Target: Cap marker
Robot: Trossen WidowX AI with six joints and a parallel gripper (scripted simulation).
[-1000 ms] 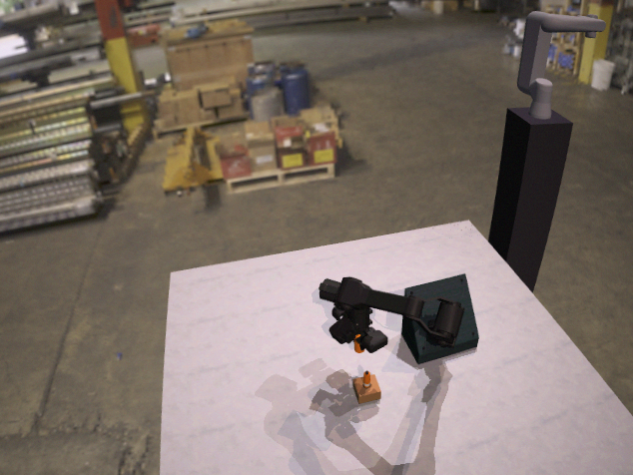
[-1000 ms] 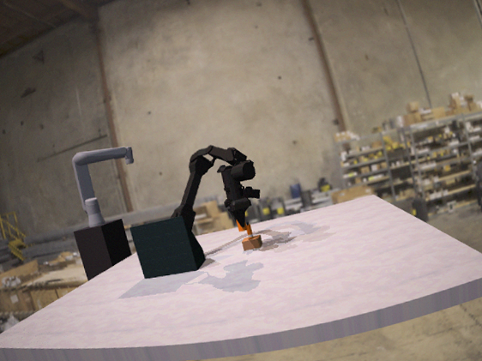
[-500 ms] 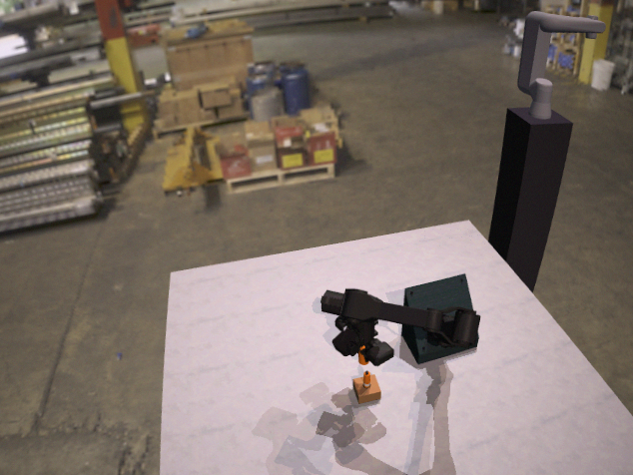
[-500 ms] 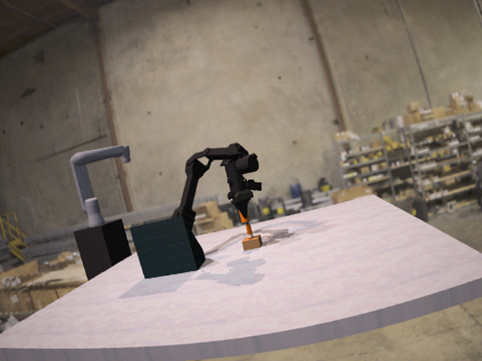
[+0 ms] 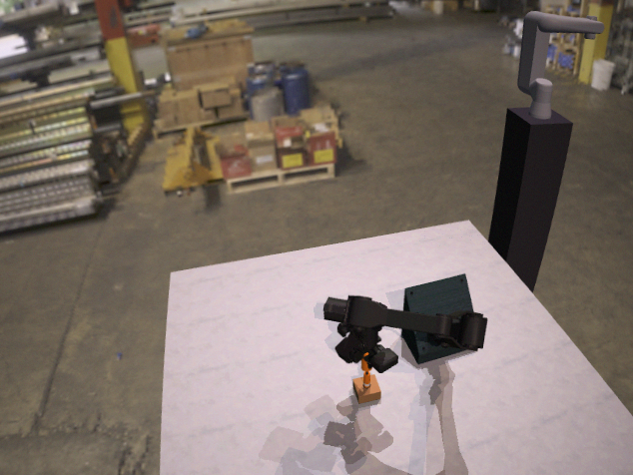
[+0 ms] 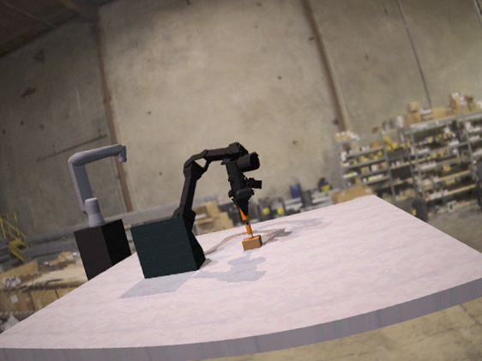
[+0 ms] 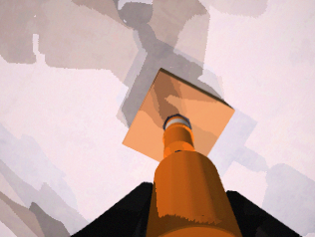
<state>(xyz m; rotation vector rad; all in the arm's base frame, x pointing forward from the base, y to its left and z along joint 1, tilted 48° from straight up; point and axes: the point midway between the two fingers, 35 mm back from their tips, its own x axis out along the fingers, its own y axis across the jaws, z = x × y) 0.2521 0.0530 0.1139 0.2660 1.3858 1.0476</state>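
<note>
My gripper tip is 110 mm above the holder block. From my gripper tip the other things lie so: cap 10 mm above.
</note>
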